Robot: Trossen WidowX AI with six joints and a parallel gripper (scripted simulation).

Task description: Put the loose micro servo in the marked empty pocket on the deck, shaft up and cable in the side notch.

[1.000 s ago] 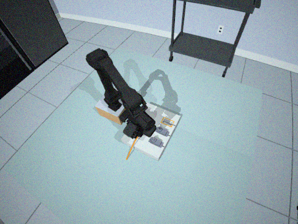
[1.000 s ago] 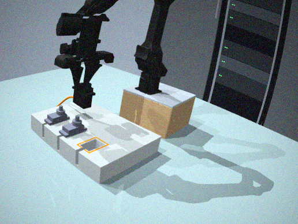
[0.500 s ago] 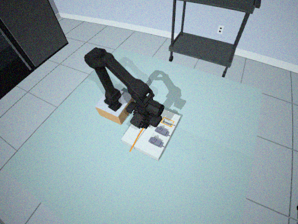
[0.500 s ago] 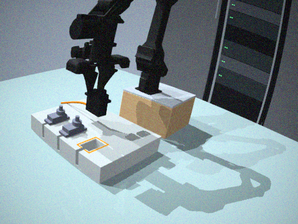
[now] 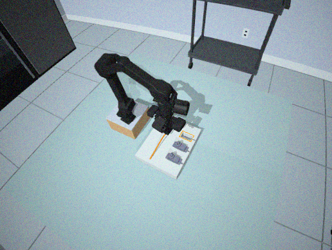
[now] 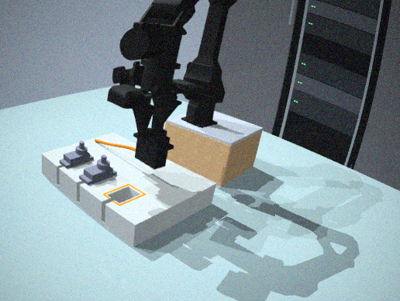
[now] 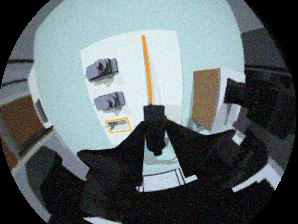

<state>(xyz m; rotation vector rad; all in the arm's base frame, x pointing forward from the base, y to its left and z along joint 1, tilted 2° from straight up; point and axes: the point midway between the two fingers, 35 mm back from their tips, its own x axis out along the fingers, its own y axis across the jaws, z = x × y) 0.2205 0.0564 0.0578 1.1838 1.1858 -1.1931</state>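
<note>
Now: the white deck 100 mm below my gripper tip, 30 mm to the right of it and 10 mm behind it.
</note>
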